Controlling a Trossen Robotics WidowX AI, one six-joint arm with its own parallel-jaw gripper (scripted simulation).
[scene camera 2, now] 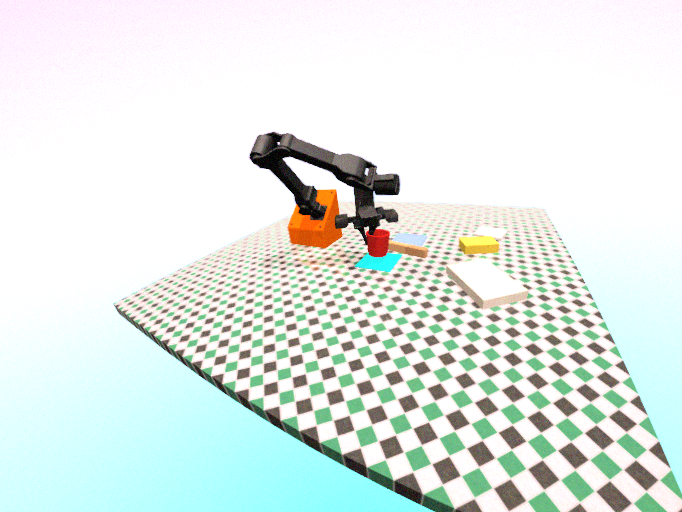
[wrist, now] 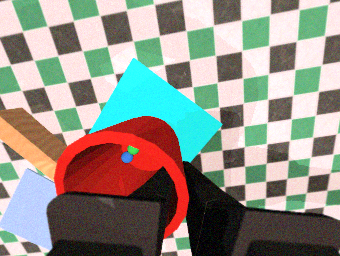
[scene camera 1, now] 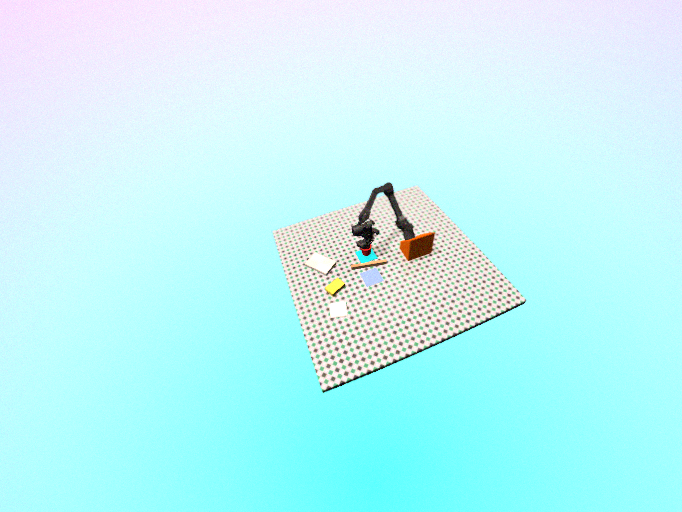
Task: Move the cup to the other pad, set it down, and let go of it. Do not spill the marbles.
Labels:
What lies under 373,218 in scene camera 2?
The gripper.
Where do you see a cyan pad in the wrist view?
140,92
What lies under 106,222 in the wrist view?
The gripper.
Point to a red cup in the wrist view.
93,164

